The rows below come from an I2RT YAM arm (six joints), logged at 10 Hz.
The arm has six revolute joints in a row. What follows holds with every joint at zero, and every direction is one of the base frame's. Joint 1 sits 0.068 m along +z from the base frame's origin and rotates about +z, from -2.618 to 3.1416 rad. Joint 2 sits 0.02 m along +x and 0.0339 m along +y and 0.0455 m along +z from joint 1 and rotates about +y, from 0 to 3.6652 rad. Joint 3 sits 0.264 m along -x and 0.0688 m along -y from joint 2 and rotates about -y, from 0 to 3.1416 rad. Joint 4 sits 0.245 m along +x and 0.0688 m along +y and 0.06 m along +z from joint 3 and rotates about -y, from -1.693 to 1.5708 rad. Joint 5 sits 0.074 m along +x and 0.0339 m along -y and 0.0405 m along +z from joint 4 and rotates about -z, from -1.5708 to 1.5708 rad. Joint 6 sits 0.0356 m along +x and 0.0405 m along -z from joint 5 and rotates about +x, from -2.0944 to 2.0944 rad. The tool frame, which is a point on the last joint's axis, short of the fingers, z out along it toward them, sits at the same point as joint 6; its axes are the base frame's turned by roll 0, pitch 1.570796 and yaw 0 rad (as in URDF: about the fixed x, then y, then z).
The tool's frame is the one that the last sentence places.
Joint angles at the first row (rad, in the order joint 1, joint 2, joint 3, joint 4, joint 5, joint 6):
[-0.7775 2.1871 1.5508 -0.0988 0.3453 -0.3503]
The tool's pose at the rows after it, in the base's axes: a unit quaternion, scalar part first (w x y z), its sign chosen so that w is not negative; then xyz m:
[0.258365 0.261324 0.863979 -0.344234 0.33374 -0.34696 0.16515]
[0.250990 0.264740 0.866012 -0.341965 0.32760 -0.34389 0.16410]
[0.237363 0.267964 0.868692 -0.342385 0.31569 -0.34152 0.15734]
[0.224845 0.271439 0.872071 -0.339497 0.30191 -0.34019 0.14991]
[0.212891 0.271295 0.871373 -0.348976 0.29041 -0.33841 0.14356]
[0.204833 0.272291 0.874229 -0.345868 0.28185 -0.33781 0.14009]
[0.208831 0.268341 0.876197 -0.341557 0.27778 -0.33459 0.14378]
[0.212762 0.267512 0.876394 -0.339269 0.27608 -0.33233 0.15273]
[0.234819 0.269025 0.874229 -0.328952 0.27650 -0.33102 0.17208]
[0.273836 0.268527 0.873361 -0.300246 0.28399 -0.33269 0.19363]
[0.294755 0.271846 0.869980 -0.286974 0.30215 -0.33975 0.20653]
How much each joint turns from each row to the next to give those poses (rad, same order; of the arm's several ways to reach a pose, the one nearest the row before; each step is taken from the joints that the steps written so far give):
[-0.0028 -0.0228 -0.0147 -0.0034 -0.0077 0.0054]
[-0.0043 -0.0191 -0.0301 -0.0052 0.0029 0.0036]
[-0.0141 -0.0211 -0.0564 0.0147 0.0062 -0.0075]
[-0.0199 -0.0199 -0.0573 0.0155 -0.0038 -0.0088]
[-0.0149 -0.0175 -0.0562 0.0364 0.0169 -0.0213]
[-0.0139 -0.0117 -0.0292 0.0027 -0.0056 -0.0083]
[-0.0034 -0.0246 -0.0219 -0.0005 -0.0166 -0.0065]
[-0.0002 -0.0267 -0.0012 -0.0221 -0.0085 0.0009]
[-0.0002 -0.0398 0.0208 -0.0393 -0.0384 0.0165]
[0.0038 -0.0166 0.0624 -0.0537 -0.0823 0.0351]
[0.0177 0.0432 0.1118 -0.0525 -0.0253 0.0361]

